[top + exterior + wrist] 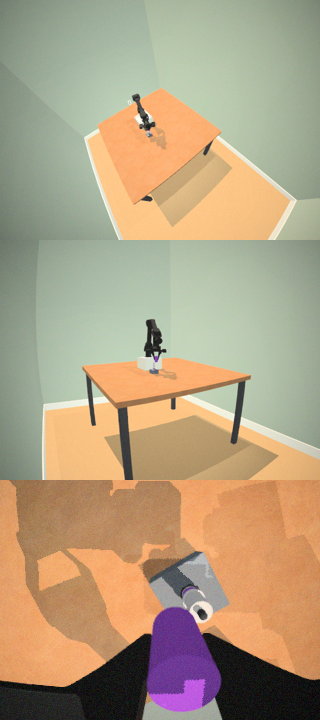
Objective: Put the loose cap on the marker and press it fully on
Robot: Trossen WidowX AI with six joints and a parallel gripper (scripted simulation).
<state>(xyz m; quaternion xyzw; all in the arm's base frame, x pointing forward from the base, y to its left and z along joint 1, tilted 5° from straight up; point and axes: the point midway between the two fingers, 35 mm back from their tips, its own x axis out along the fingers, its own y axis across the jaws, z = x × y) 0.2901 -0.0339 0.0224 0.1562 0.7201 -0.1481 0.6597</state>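
Now: gripper tip 110 mm above the grey-blue holder block, 20 mm to the left of it and 10 mm past it. Round my gripper tip: purple marker cap 10 mm above.
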